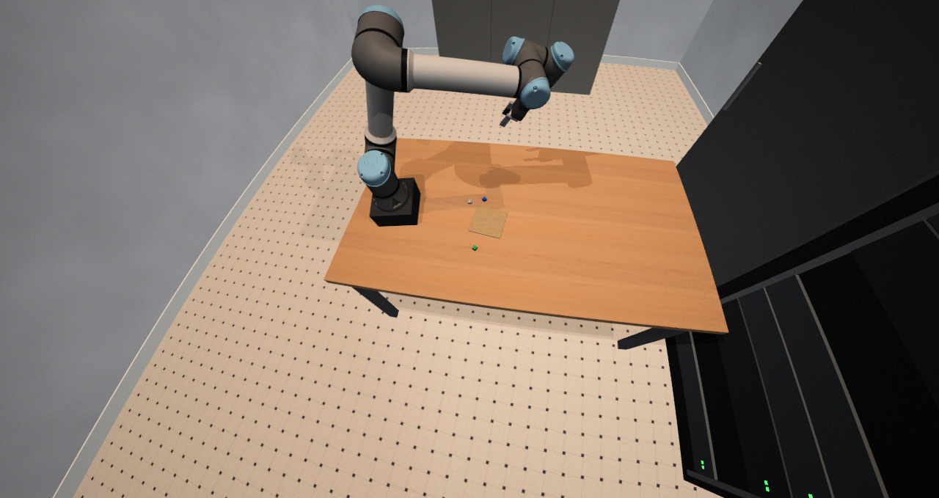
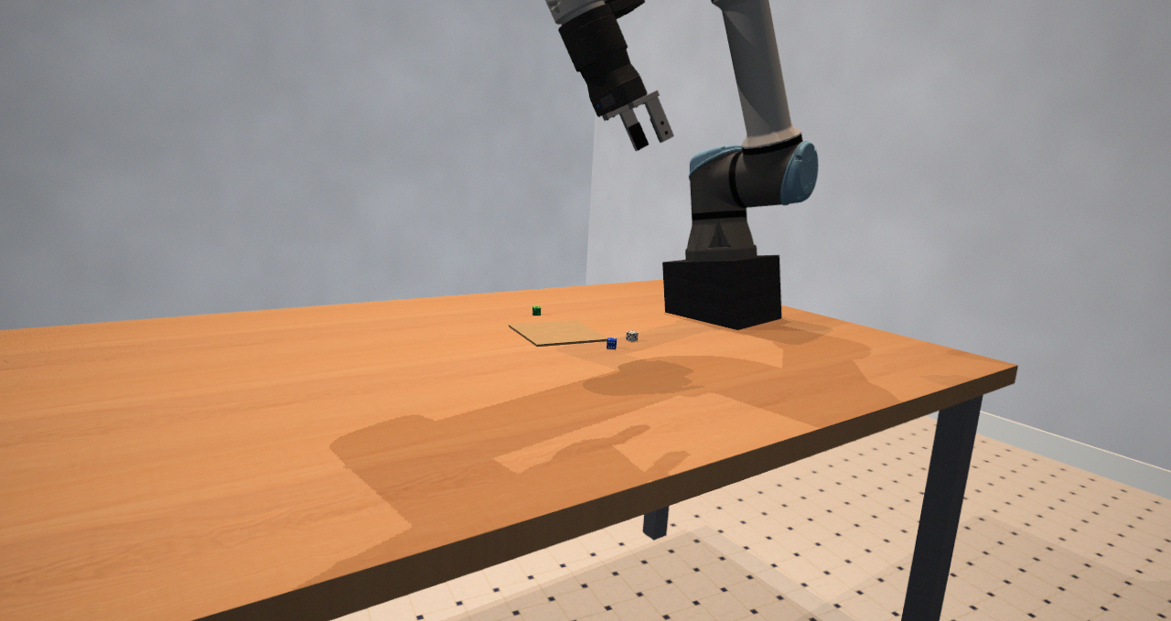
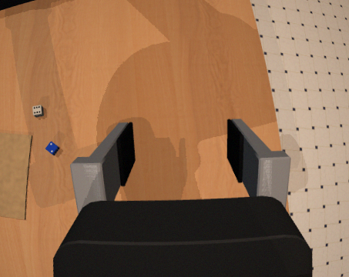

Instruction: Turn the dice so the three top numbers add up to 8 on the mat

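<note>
The green die lies 40 cm to the right of my hand, 35 cm below it and 5 cm behind it. Round my hand: white die (35 cm below, 16 cm to the right, 12 cm behind); mat (35 cm below, 25 cm to the right, 2 cm behind); blue die (35 cm below, 14 cm to the right, 6 cm behind).
</note>
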